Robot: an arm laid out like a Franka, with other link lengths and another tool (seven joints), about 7 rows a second.
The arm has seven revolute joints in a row. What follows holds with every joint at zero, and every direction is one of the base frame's.
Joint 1 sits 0.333 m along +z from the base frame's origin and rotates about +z.
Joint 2 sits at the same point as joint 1 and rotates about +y.
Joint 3 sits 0.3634 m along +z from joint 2 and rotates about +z.
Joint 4 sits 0.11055 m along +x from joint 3 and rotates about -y.
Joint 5 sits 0.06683 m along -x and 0.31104 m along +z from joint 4 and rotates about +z.
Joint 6 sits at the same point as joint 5 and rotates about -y.
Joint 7 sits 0.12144 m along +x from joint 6 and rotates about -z.
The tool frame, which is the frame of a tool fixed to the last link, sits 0.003 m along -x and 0.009 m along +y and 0.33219 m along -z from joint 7; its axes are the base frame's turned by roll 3.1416, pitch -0.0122 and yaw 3.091 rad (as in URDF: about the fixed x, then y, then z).
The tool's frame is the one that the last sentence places.
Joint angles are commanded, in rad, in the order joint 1, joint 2, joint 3, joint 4, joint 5, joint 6, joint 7. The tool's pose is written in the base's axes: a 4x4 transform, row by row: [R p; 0 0 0 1], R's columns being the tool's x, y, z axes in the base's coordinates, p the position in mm. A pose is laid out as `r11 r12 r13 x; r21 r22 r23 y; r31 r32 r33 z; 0 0 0 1`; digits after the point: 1 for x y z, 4 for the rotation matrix.
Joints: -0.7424 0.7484 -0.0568 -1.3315 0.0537 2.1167 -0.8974
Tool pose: -0.9991 -0.0361 0.0200 541.0; -0.0365 0.9991 -0.0223 -530.3; -0.0192 -0.0230 -0.9996 103.6; 0 0 0 1
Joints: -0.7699 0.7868 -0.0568 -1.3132 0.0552 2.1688 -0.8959
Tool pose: -0.9992 -0.0060 0.0402 536.8; -0.0078 0.9989 -0.0471 -556.5; -0.0399 -0.0474 -0.9981 89.0; 0 0 0 1
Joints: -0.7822 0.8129 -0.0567 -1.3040 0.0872 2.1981 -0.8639
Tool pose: -0.9962 0.0559 0.0664 539.6; 0.0533 0.9978 -0.0404 -564.0; -0.0685 -0.0367 -0.9970 77.0; 0 0 0 1
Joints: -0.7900 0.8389 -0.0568 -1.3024 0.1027 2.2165 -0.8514
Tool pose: -0.9939 0.0851 0.0701 537.0; 0.0832 0.9961 -0.0296 -566.4; -0.0724 -0.0236 -0.9971 60.1; 0 0 0 1
